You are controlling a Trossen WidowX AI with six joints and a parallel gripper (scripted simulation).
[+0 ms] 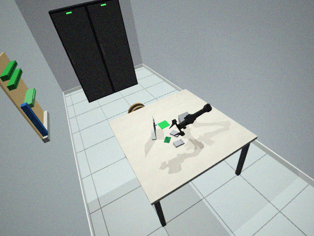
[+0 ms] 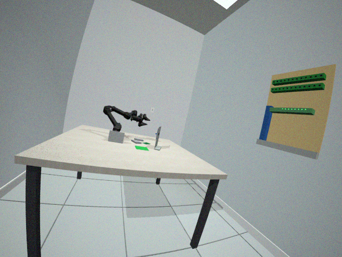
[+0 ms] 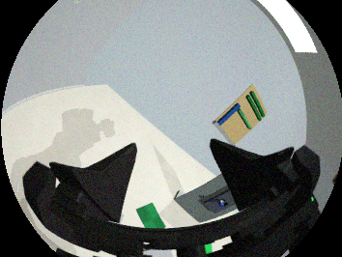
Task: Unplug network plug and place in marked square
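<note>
Now: the blue plug 30 mm ahead of my gripper tip, 280 mm to the right of it and 80 mm below it. Round my gripper tip: green marked square (120 mm behind, 370 mm to the right, 230 mm below); then grey panel (50 mm ahead, 300 mm to the right, 130 mm below).
</note>
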